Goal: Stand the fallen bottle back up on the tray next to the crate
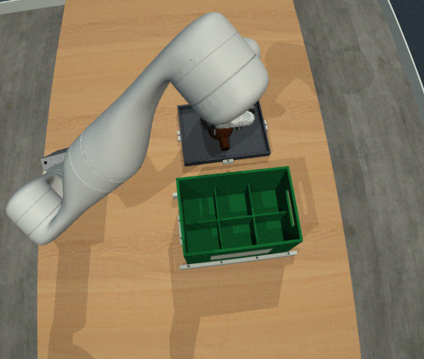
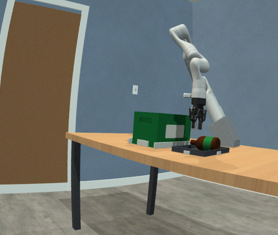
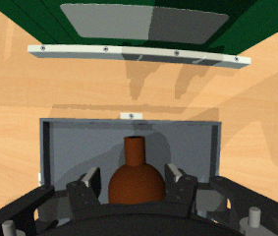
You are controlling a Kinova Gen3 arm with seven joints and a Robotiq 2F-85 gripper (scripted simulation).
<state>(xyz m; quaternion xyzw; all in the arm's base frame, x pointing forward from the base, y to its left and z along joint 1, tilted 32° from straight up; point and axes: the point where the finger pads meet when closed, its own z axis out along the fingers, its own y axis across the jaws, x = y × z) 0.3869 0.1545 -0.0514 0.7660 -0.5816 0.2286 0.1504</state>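
My gripper is now 8 cm above the brown bottle, 5 cm to the right of it and 1 cm past it. From my hand the other things lie so: green crate (24 cm to the right, 4 cm below, 3 cm ahead); then dark grey tray (11 cm below, 5 cm to the left).
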